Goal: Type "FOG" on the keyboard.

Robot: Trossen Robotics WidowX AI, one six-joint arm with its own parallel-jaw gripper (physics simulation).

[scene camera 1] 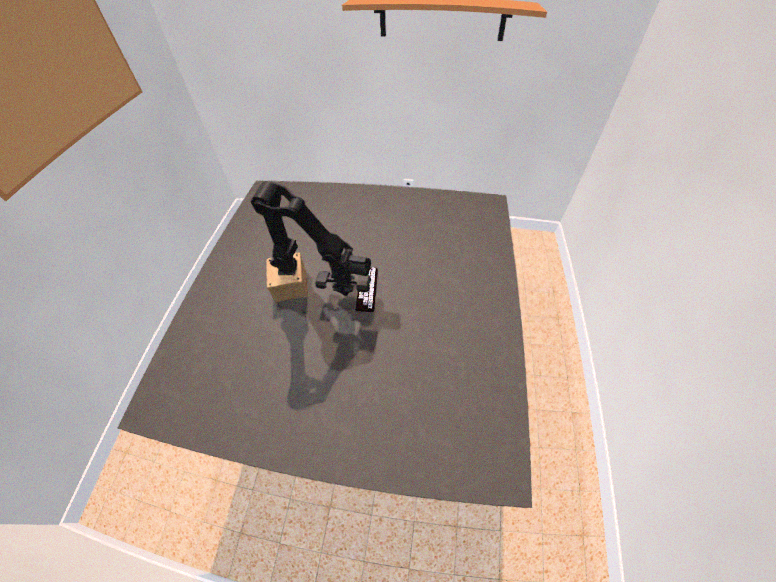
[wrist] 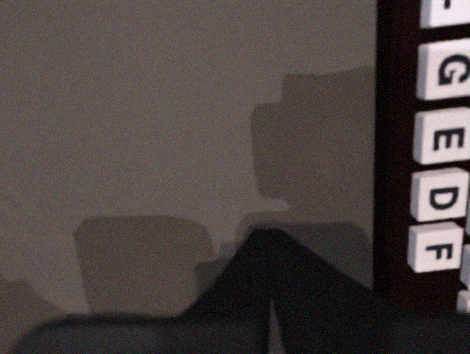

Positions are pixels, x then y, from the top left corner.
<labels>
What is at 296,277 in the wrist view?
The gripper.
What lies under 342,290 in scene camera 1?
The gripper.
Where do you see a black keyboard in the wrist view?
399,37
</labels>
